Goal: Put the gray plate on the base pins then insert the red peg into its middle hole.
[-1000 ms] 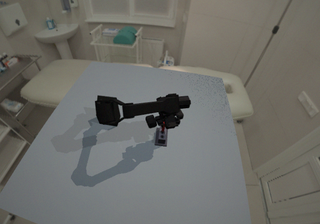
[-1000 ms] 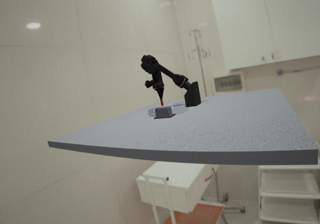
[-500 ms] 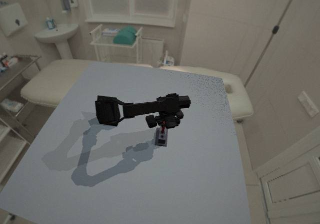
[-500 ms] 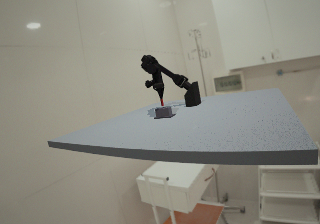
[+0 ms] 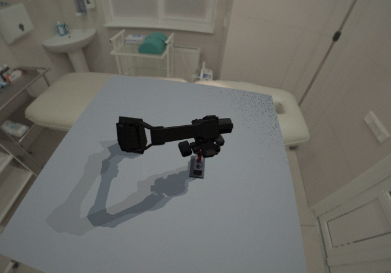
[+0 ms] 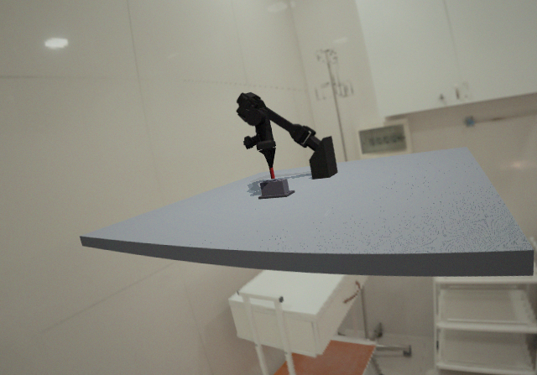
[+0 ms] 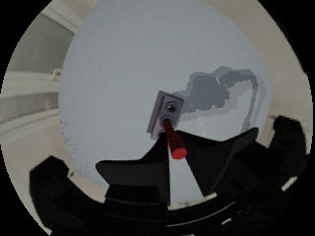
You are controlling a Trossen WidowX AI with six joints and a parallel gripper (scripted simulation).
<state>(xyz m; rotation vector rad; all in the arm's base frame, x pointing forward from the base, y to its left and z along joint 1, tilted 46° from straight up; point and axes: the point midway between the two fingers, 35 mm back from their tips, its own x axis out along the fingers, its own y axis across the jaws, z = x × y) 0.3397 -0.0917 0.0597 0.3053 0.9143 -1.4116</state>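
Right now my gripper tip is right at the red peg. Round my gripper tip: gray plate 60 mm below; dark base 100 mm below.
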